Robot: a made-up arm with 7 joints.
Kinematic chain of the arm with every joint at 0, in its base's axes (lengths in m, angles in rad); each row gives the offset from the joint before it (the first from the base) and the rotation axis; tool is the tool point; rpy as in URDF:
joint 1: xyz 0 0 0.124 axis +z
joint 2: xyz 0 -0.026 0.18 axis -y
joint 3: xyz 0 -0.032 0.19 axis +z
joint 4: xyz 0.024 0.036 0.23 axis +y
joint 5: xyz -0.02 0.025 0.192 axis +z
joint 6: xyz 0 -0.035 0.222 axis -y
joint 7: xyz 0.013 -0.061 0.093 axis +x
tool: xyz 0 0 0 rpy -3.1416 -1.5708 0
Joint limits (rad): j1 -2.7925..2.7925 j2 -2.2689..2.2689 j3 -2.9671..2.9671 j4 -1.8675..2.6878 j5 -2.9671..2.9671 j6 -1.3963..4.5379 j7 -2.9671..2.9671
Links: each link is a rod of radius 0.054 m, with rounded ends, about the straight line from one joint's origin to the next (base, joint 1, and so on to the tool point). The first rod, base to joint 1, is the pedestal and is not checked.
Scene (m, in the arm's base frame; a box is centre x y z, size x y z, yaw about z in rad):
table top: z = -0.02
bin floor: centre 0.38 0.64 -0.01 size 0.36 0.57 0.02 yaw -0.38
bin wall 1: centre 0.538 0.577 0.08 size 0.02 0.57 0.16 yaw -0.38
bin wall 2: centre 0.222 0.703 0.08 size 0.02 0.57 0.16 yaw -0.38
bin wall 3: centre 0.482 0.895 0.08 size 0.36 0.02 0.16 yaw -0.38
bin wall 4: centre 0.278 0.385 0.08 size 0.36 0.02 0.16 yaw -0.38
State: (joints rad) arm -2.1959 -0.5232 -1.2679 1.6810 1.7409 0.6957 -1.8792
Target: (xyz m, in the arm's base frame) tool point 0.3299 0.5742 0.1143
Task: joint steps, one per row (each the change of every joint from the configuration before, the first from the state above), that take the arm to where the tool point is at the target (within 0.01 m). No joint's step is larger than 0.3 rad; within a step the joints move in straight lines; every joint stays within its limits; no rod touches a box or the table.
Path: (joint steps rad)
1: 0.2772 -0.0294 0.1815 -0.0261 0.0365 -0.0375 0.0000
2: 0.2772 -0.0294 0.1814 -0.0262 0.0365 -0.0375 0.0000
3: 0.2772 -0.0295 0.1815 -0.0261 0.0365 -0.0375 0.0000
4: 0.2772 -0.0294 0.1815 -0.0261 0.0365 -0.0375 0.0000
5: 0.2772 -0.0294 0.1815 -0.0261 0.0365 -0.0375 0.0000
6: 0.2772 -0.0294 0.1814 -0.0262 0.0365 -0.0376 0.0000
7: 0.2772 -0.0295 0.1815 -0.0261 0.0364 -0.0375 0.0000
8: 0.2772 -0.0294 0.1815 -0.0261 0.0365 -0.0375 0.0000
9: 0.2772 -0.0294 0.1814 -0.0262 0.0365 -0.0375 0.0000
10: 0.2772 -0.0294 0.1815 -0.0261 0.0365 -0.0375 0.0000
11: 0.0746 -0.2922 -0.1055 -0.0699 -0.0024 -0.0143 0.0000

